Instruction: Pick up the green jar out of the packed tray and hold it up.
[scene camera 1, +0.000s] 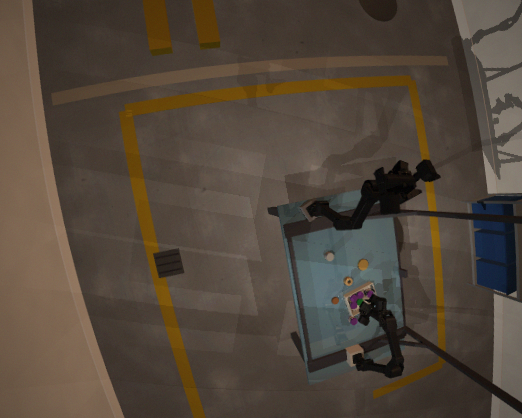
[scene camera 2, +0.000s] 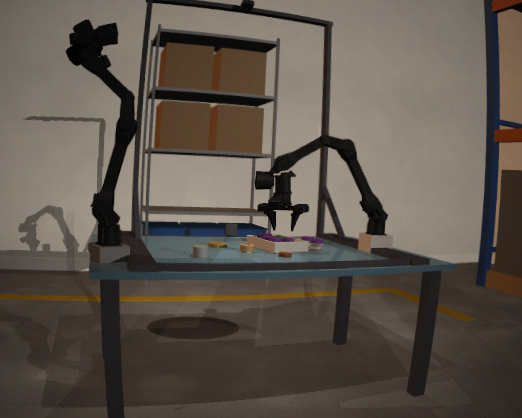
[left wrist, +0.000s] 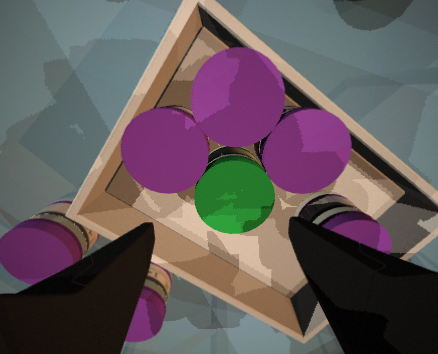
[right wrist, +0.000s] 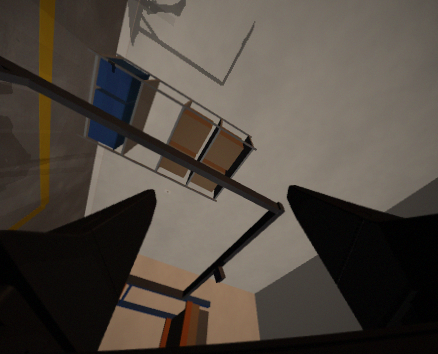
Observation:
In view: my left gripper (scene camera 2: 283, 230), my right gripper (scene camera 1: 430, 184), a green jar (left wrist: 235, 195), a purple jar (left wrist: 309, 148), a purple jar (left wrist: 237, 98) and a purple jar (left wrist: 163, 149).
My left gripper shows as well in the left wrist view (left wrist: 222, 227). My right gripper is seen too in the right wrist view (right wrist: 223, 193). The right wrist view misses the green jar: it is out of frame.

